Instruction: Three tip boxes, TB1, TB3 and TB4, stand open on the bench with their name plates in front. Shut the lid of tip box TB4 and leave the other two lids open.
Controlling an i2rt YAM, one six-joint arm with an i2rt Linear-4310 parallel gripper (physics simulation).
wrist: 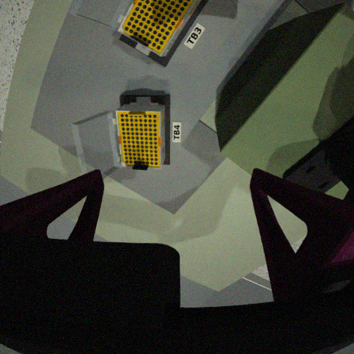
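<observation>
Tip box TB4 (140,139) stands left of the middle of the wrist view, with a yellow rack of dark holes. Its clear lid (96,142) is open and leans out to the left. Its name plate (176,132) lies to its right. Tip box TB3 (157,22) is at the top, partly cut off, with its clear lid (100,11) open to the left and its name plate (195,35) at its right. TB1 does not show. My gripper (176,177) is open and empty, its fingertips wide apart, below TB4 in the view and apart from it.
A large green block-like object (295,95) stands at the right. A dark part with slots (312,170) is beside it at the right edge. Pale green and grey patches cover the bench. Speckled floor (10,55) shows at the upper left edge.
</observation>
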